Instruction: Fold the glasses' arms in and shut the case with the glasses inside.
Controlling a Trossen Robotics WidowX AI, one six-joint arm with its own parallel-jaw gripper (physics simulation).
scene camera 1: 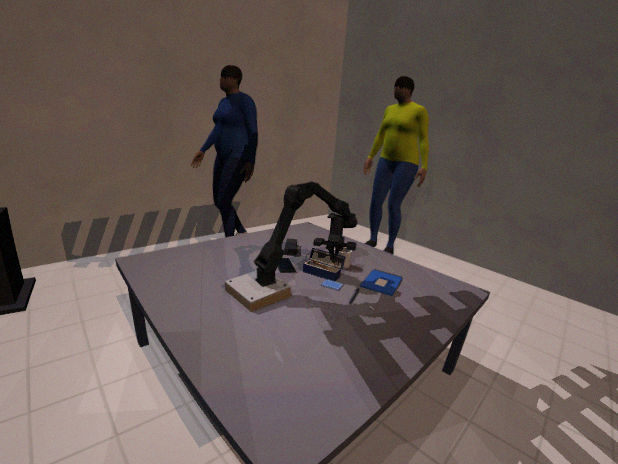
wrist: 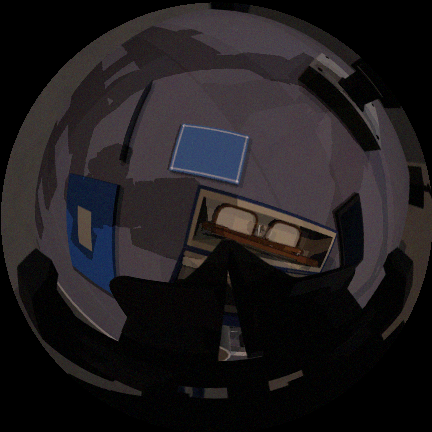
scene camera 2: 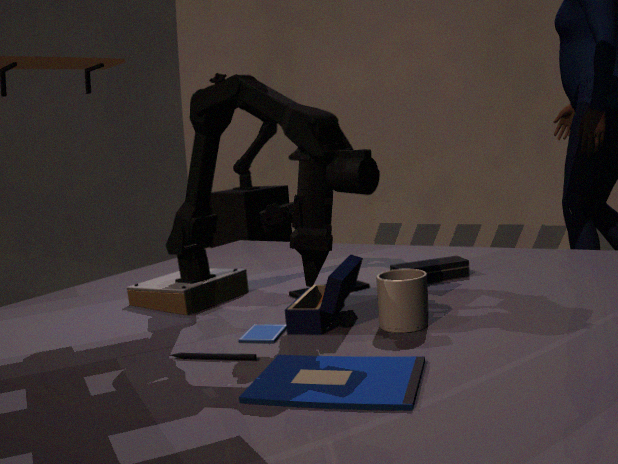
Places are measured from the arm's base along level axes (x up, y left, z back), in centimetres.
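Pixels of known places: gripper, fingertip midpoint: (scene camera 1: 333, 262) (wrist: 226, 245) (scene camera 2: 309, 286); arm's base, origin of the base link: (scene camera 1: 265, 281) (wrist: 351, 92) (scene camera 2: 195, 279).
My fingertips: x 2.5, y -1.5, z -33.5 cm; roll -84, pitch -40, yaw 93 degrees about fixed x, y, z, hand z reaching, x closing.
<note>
For each thing: its top centre in the pictures, then the offset to it from my fingertips. "pt": a spot on its surface instead.
- dark blue case, surface spot: (wrist: 270, 210) (scene camera 1: 322, 268) pt dx -3.0, dy +1.7, dz +4.2 cm
- brown-rimmed glasses, surface spot: (wrist: 235, 220) pt dx -6.4, dy +0.7, dz +1.2 cm
- beige mug, surface spot: (scene camera 2: 402, 302) (scene camera 1: 350, 257) pt dx -2.1, dy +4.1, dz -15.2 cm
- light blue card, middle of its top: (wrist: 208, 150) (scene camera 2: 263, 331) (scene camera 1: 332, 284) dx -6.7, dy -6.6, dz +5.0 cm
- dark pen, middle of its top: (scene camera 2: 210, 353) (wrist: 134, 111) dx -6.3, dy -19.0, dz +3.6 cm
- blue book, surface spot: (scene camera 2: 390, 375) pt dx -6.5, dy -12.0, dz -23.7 cm
- dark flat pad, middle of its top: (wrist: 354, 240) (scene camera 2: 329, 287) (scene camera 1: 284, 264) dx -6.5, dy +19.8, dz +13.0 cm
- black box, middle of its top: (scene camera 2: 429, 262) (scene camera 1: 291, 243) dx -3.8, dy +36.5, dz -1.3 cm
The dark blue case (scene camera 1: 321, 271) (scene camera 2: 304, 320) (wrist: 270, 210) stands open on the table. Its lid (scene camera 2: 342, 283) leans up and back. The brown-rimmed glasses (wrist: 235, 220) lie inside the case, with both lenses showing in the wrist view. A brown arm lies lengthwise across them, along the lower edge of the lenses. I cannot tell the other arm apart; the fingers hide part of the case and lid. My gripper (scene camera 1: 334, 258) (scene camera 2: 311, 285) (wrist: 226, 245) is shut and empty. It points down, with its tips just above the open case, near the lid side.
A beige mug (scene camera 1: 347, 259) (scene camera 2: 402, 302) stands behind the lid. A light blue card (scene camera 2: 262, 333) (wrist: 210, 153), a dark pen (scene camera 2: 215, 356) and a blue book (scene camera 2: 390, 375) lie in front. A dark flat pad (scene camera 1: 286, 266) (wrist: 351, 230) and a black box (scene camera 2: 435, 270) lie farther off.
</note>
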